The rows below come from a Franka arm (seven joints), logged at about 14 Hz.
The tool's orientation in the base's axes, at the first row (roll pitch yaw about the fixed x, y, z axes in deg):
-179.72, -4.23, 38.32
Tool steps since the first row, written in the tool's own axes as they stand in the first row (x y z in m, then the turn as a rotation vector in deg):
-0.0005, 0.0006, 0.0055, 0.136, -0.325, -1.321
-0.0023, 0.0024, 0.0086, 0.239, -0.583, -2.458
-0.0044, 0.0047, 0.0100, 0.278, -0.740, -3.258
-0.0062, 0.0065, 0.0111, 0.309, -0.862, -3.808
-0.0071, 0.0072, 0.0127, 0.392, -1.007, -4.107
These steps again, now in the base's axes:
0.0003, -0.0005, -0.0055, -0.168, 0.274, 1.329
0.0002, -0.0029, -0.0088, -0.309, 0.483, 2.472
0.0000, -0.0059, -0.0103, -0.420, 0.591, 3.273
-0.0002, -0.0084, -0.0116, -0.502, 0.678, 3.825
-0.0004, -0.0094, -0.0132, -0.543, 0.829, 4.130

